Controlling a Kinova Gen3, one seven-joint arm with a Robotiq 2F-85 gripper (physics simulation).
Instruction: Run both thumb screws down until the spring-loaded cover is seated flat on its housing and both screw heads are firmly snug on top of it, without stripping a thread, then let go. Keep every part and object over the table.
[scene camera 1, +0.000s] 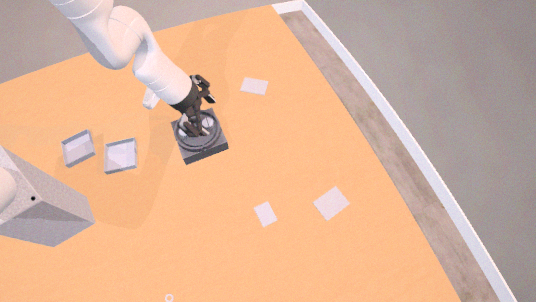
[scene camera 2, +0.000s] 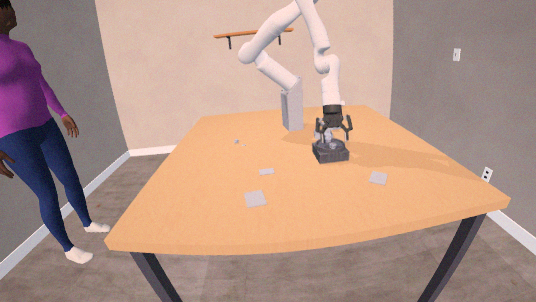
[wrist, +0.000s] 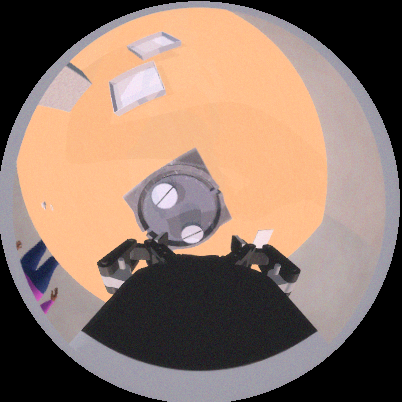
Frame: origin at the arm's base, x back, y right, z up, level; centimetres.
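Where they show: gripper, between the fingertips: (scene camera 1: 209, 117) (scene camera 2: 334, 142) (wrist: 199, 240); arm's base, origin of its link: (scene camera 2: 291, 83).
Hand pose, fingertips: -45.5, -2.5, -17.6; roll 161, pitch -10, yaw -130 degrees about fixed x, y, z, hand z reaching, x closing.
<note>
Each offset is from my fingertips to the top centre of the thing, as dx, dy, dz. "*": to the spot under its first point.
The dark square housing @[+4.1, -0.1, -1.8] (scene camera 1: 206, 152) (scene camera 2: 331, 157) (wrist: 193, 157) stands on the table with the round grey cover @[+4.1, -0.1, -2.2] (wrist: 200, 197) inside its raised ring. Two pale slotted screw heads show on the cover in the wrist view: one head @[* +7.3, -0.7, -0.9] (wrist: 164, 195) at the upper left, the other head (wrist: 192, 234) at the lower right, nearer my fingers. The upper-left head looks larger; I cannot tell whether either head is snug or the cover is flat. My gripper (scene camera 1: 206, 115) (scene camera 2: 334, 138) (wrist: 199, 240) is open and empty, its fingers apart above the housing. It partly hides the cover in the scene views.
Two shallow trays @[+37.2, -17.1, -5.4] (scene camera 1: 78, 148) @[+26.2, -7.2, -5.4] (scene camera 1: 120, 156) lie between the housing and the arm's base (scene camera 1: 55, 215) (scene camera 2: 292, 107). Flat pale plates @[-19.2, -8.5, -7.1] (scene camera 1: 254, 86) @[+0.4, +27.7, -7.1] (scene camera 1: 265, 214) @[-15.3, +34.7, -7.1] (scene camera 1: 331, 203) lie around the housing. A small ring @[+29.8, +32.7, -7.2] (scene camera 1: 169, 298) lies farther away. A person (scene camera 2: 25, 105) stands beside the table.
</note>
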